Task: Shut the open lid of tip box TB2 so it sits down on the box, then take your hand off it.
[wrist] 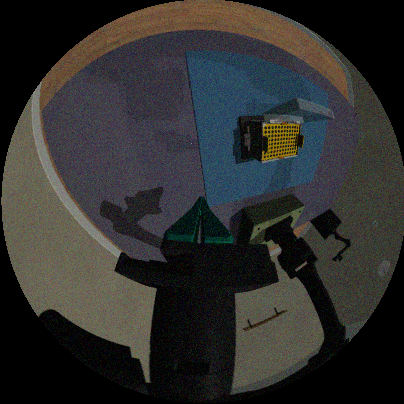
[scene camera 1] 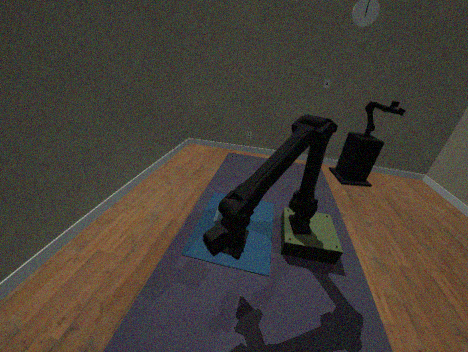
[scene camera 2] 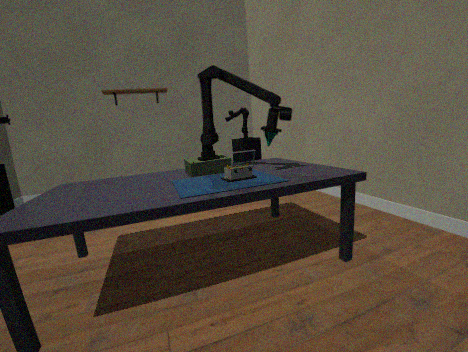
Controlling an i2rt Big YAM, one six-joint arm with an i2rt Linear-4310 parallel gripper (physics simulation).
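Labels:
Blue mat (scene camera 1: 256, 255) and (wrist: 234, 183): same spot.

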